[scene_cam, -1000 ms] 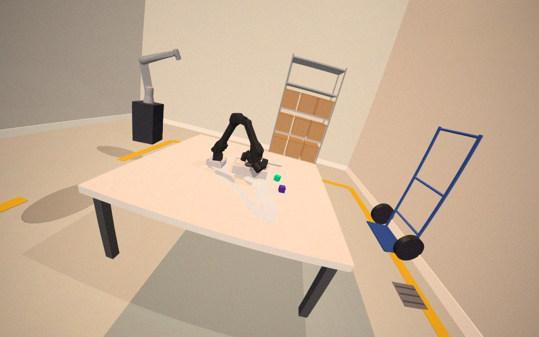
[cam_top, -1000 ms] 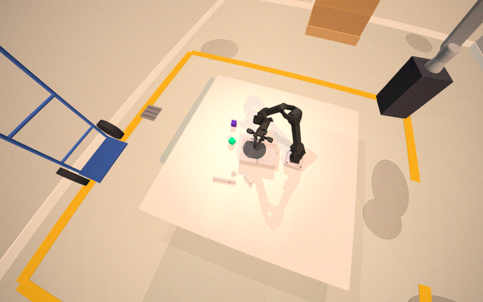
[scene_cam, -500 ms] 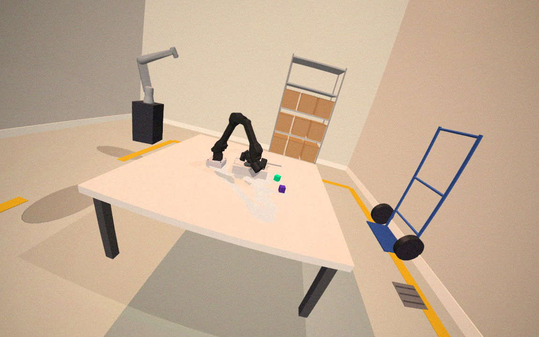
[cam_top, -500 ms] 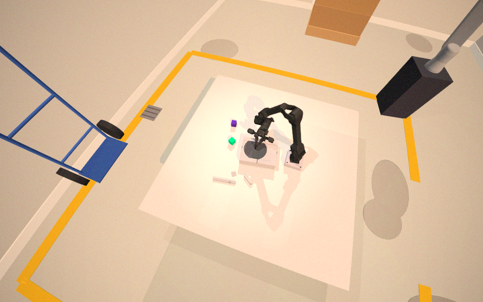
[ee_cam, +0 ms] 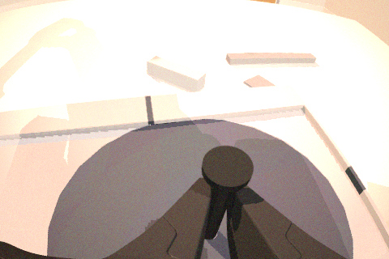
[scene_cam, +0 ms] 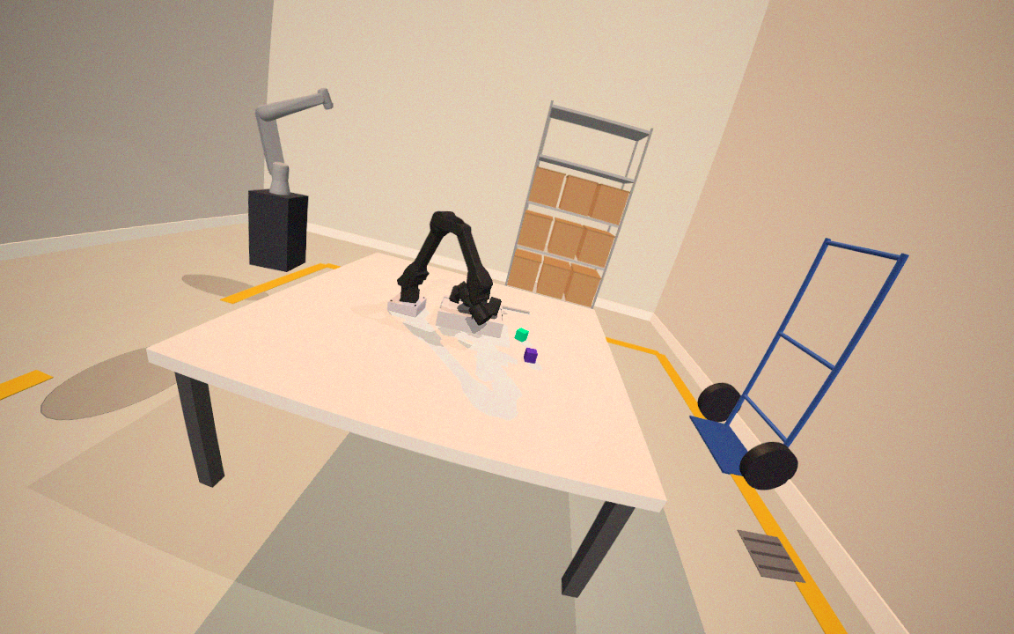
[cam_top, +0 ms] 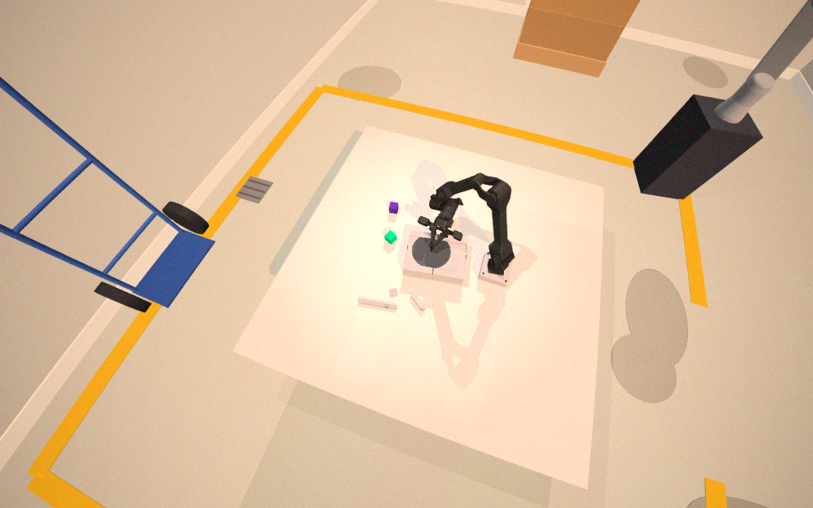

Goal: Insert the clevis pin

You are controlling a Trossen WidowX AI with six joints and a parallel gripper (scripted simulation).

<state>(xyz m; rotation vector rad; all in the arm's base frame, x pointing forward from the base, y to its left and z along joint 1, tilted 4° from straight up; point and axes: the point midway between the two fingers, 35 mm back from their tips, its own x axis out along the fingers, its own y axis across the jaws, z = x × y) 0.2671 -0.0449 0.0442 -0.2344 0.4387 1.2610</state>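
Right now my gripper tip is 2 cm past the pale rimmed tray, 1 cm to the right of it and 4 cm above it. From my gripper tip the other things lie so: aluminium disc (3 cm below); then green cube (18 cm ahead, 6 cm to the right, 7 cm below); then clevis pin (1 cm below).
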